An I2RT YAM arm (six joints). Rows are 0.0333 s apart.
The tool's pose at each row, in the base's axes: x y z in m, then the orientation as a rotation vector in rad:
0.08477 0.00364 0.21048 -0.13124 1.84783 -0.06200
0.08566 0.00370 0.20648 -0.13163 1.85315 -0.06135
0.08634 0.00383 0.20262 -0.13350 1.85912 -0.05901
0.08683 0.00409 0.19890 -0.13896 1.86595 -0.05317
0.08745 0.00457 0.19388 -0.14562 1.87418 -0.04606
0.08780 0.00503 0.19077 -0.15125 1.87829 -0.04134
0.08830 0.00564 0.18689 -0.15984 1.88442 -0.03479
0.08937 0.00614 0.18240 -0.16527 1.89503 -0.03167
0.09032 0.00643 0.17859 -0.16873 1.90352 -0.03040
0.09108 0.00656 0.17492 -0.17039 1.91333 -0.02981
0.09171 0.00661 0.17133 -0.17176 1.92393 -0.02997
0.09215 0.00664 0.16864 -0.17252 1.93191 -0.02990
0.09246 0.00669 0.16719 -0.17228 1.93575 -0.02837
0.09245 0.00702 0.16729 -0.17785 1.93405 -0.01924
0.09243 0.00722 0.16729 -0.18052 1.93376 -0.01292
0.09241 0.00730 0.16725 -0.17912 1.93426 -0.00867
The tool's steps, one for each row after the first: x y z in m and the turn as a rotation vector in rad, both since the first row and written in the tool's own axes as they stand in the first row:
0.00357 0.00045 0.00197 -0.00095 0.00527 0.00024
0.00705 0.00097 0.00369 -0.00387 0.01109 0.00036
0.01043 0.00161 0.00520 -0.01109 0.01760 -0.00015
0.01500 0.00260 0.00720 -0.01986 0.02546 -0.00078
0.01781 0.00338 0.00842 -0.02623 0.02936 -0.00207
0.02131 0.00439 0.00999 -0.03547 0.03523 -0.00438
0.02524 0.00532 0.01227 -0.04095 0.04574 -0.00614
0.02858 0.00597 0.01425 -0.04404 0.05420 -0.00757
0.03186 0.00646 0.01600 -0.04579 0.06398 -0.00808
0.03511 0.00687 0.01761 -0.04692 0.07459 -0.00874
0.03755 0.00718 0.01878 -0.04776 0.08256 -0.00896
0.03884 0.00737 0.01948 -0.04887 0.08630 -0.00789
0.03871 0.00769 0.01945 -0.05783 0.08423 -0.00707
0.03869 0.00789 0.01943 -0.06347 0.08367 -0.00566
0.03872 0.00797 0.01943 -0.06566 0.08393 -0.00253

